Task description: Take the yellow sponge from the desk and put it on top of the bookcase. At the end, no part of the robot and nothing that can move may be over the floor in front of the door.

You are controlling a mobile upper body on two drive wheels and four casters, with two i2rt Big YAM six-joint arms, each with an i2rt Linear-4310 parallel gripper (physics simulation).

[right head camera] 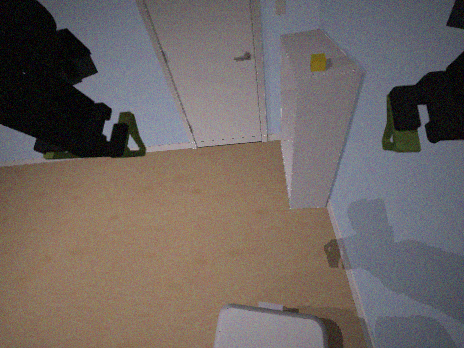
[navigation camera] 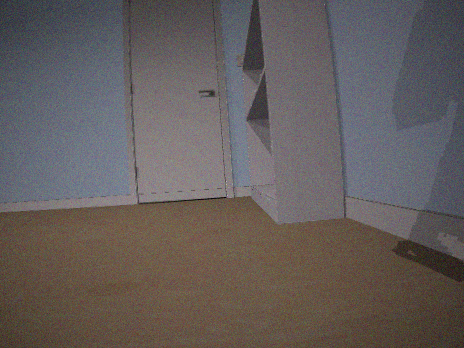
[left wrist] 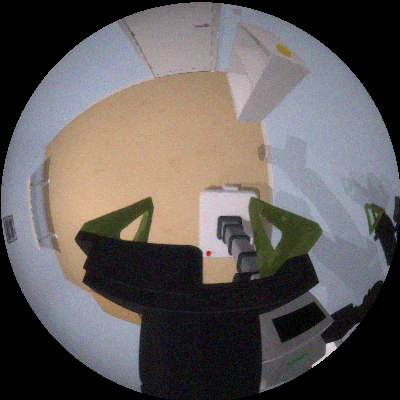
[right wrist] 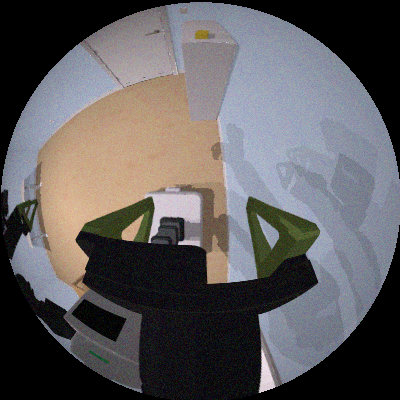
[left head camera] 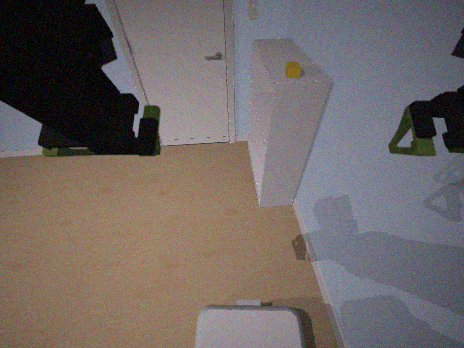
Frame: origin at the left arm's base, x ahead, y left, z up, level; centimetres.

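Where they show: left gripper, between the fingertips: (right head camera: 120, 153) (left wrist: 200, 201) (right wrist: 33, 200) (left head camera: 129, 150); right gripper, between the fingertips: (right head camera: 423, 143) (left wrist: 368, 204) (right wrist: 199, 201) (left head camera: 419, 148).
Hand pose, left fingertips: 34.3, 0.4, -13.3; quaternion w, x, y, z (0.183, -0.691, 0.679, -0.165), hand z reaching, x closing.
After its pixels a point has its place, as x, y, z.
The yellow sponge (left head camera: 293, 70) @[116.2, -43.8, -31.3] (right head camera: 318, 62) @[116.1, -44.0, -31.0] (left wrist: 284, 50) @[116.5, -43.2, -31.2] (right wrist: 202, 34) @[116.2, -45.0, -31.3] rests on top of the tall pale bookcase (left head camera: 295, 135) @[111.1, -50.8, -66.8] (right head camera: 320, 130) @[111.0, -48.5, -65.1] (left wrist: 275, 90) @[111.3, -52.0, -73.5] (right wrist: 207, 75) @[111.0, -49.2, -67.4] (navigation camera: 305, 125) @[110.9, -48.5, -102.7], near the end closer to me. My left gripper (left head camera: 105, 151) (left wrist: 200, 201) @[34.3, 0.5, -13.3] is open and empty, in the air at the left of the head views. My right gripper (left head camera: 434, 150) (right wrist: 199, 201) @[34.8, -45.1, -13.2] is open and empty, in the air at the right, apart from the bookcase and sponge. The closed door (left head camera: 175, 75) @[194.7, 39.0, -62.9] (right head camera: 215, 85) @[195.4, 32.2, -69.8] (navigation camera: 175, 125) @[195.3, 33.5, -75.1] stands beyond, left of the bookcase. The desk cannot be made out.
My white base (left head camera: 250, 327) @[22.6, -23.0, -115.0] (right head camera: 270, 327) @[24.2, -23.0, -115.0] stands on the wooden floor (left head camera: 150, 225) @[91.1, 54.7, -141.0] (navigation camera: 175, 270) @[76.1, -5.6, -141.0], with a gap to the bookcase. A blue wall (left head camera: 380, 125) @[74.4, -68.6, -35.2] (navigation camera: 385, 100) @[91.2, -67.0, -101.0] runs along the right. A pale panel (left wrist: 39, 210) @[-12.2, 402.1, -120.8] with two brackets is at the left wall.
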